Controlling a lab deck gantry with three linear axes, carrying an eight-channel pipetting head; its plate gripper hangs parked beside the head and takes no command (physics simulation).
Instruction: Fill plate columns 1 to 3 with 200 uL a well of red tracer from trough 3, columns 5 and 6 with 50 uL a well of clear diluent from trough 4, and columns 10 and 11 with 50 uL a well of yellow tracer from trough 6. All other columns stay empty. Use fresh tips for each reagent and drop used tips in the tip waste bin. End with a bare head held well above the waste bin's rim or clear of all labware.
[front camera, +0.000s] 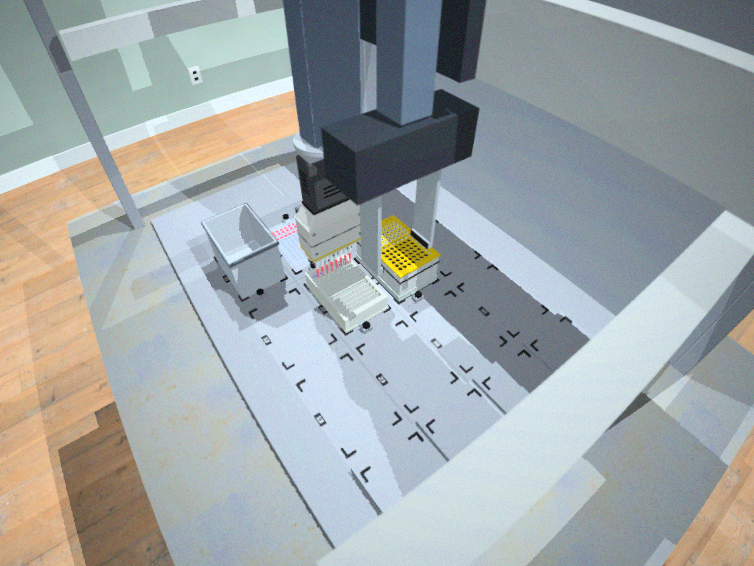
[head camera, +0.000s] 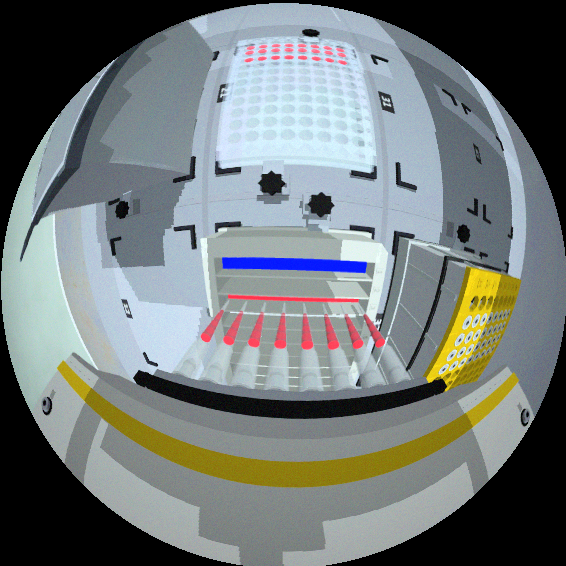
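Observation:
The pipetting head (front camera: 328, 231) (head camera: 285, 446) carries eight tips (front camera: 333, 265) (head camera: 281, 329), each with red liquid in its lower part. They hang over the trough block (front camera: 367, 314) (head camera: 206, 282); whether the ends touch liquid cannot be told. A thin red strip (head camera: 293, 298) and a wide blue strip (head camera: 293, 263) show in its troughs. The plate (front camera: 291, 246) (head camera: 295, 156) has three full columns of red wells at its far end in the head view; its other wells look colourless. My parked plate gripper (front camera: 397, 258) hangs beside the head, fingers apart, nothing between them.
The yellow tip rack (front camera: 414, 258) (head camera: 469, 316) stands right of the trough block, with some holes filled and some empty. The grey waste bin (front camera: 258, 268) (head camera: 73, 139) stands left of the plate and rises above it. Black knobs (head camera: 271, 183) (head camera: 321, 204) stand between plate and troughs.

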